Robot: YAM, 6 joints.
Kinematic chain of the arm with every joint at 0, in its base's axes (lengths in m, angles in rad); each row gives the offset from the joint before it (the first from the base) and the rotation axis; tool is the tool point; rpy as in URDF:
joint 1: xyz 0 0 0.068 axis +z
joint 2: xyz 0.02 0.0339 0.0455 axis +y
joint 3: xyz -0.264 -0.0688 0 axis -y
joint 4: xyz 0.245 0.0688 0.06 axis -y
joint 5: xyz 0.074 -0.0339 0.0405 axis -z
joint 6: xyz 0.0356 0 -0.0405 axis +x
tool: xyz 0 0 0 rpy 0 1.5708 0
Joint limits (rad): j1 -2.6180..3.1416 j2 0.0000..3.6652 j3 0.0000..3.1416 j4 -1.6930..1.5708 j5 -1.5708..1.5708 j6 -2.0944..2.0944
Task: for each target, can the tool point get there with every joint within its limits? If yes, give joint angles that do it. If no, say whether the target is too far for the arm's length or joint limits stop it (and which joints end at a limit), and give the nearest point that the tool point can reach.
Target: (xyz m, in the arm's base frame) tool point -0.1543 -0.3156 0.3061
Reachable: yes | joints -2.0573 1.5730 1.3438 -0.5291 -0.3187 0.1377
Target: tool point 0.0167 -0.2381 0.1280
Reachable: yes | joints -1.5863 1.5321 0.2644 0.9385 -0.6104 1.5336
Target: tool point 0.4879 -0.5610 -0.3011
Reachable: no: too far | nearest point 0.3695 -0.4248 -0.1977 | short by 0.208 m
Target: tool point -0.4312 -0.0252 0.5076
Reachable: yes | joints 0.0926 0.4138 2.4480 -0.0085 -0.4286 0.7721
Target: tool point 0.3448 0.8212 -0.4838
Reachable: no: too far | nearest point 0.2097 0.4994 -0.2308 | short by 0.431 m
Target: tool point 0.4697 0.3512 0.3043
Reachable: yes | joints 0.6071 2.5136 2.3238 0.4146 -0.6129 -1.3062
